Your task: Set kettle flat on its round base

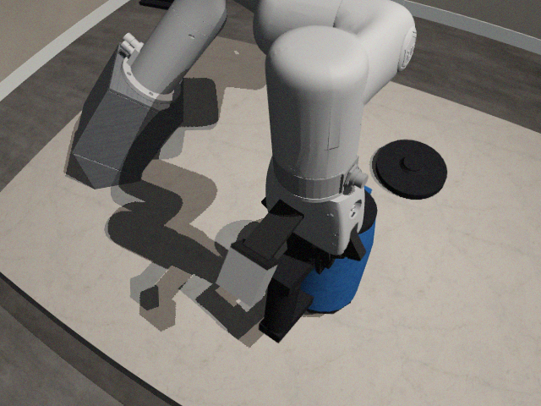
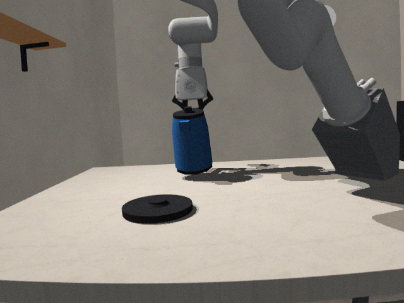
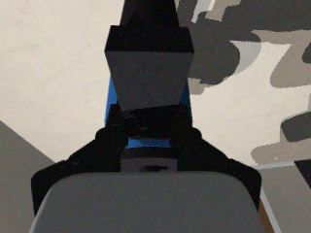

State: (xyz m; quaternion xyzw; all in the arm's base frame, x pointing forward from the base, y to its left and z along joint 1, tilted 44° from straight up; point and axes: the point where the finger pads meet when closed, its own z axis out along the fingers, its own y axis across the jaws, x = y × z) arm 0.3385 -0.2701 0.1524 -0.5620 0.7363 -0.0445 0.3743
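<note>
The blue kettle lies 2 cm to the left of my hand and 6 cm below it. The rest, counted from my hand: round black base 5 cm ahead, 36 cm to the left, 18 cm below.
</note>
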